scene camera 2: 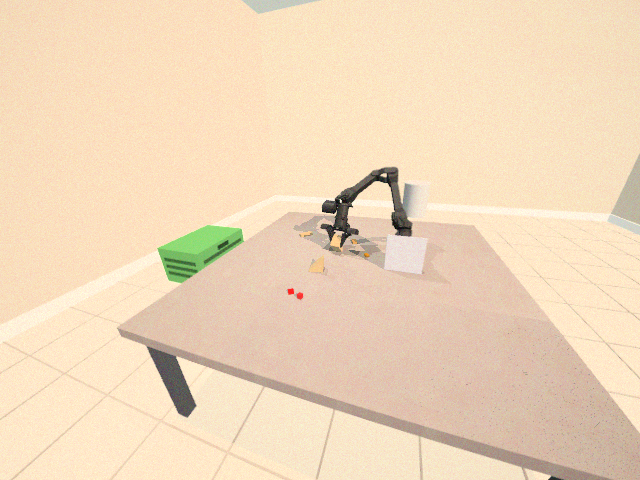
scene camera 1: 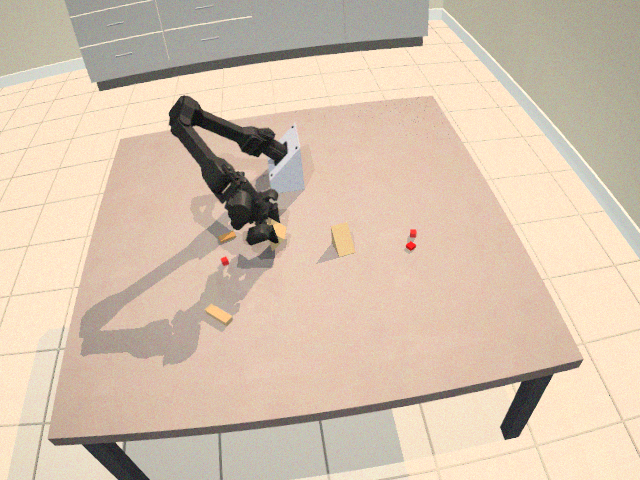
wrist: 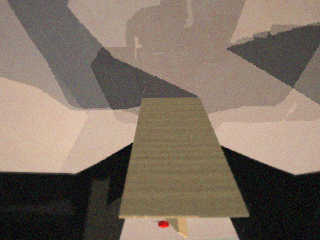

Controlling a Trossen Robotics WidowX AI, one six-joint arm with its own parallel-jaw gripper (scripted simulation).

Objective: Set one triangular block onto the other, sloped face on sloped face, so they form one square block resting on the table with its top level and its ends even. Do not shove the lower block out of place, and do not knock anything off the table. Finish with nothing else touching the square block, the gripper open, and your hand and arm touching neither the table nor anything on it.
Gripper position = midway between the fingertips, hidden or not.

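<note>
The gripper (scene camera 1: 278,236) is visible, and it (wrist: 172,147) appears in the wrist view as well.
</note>
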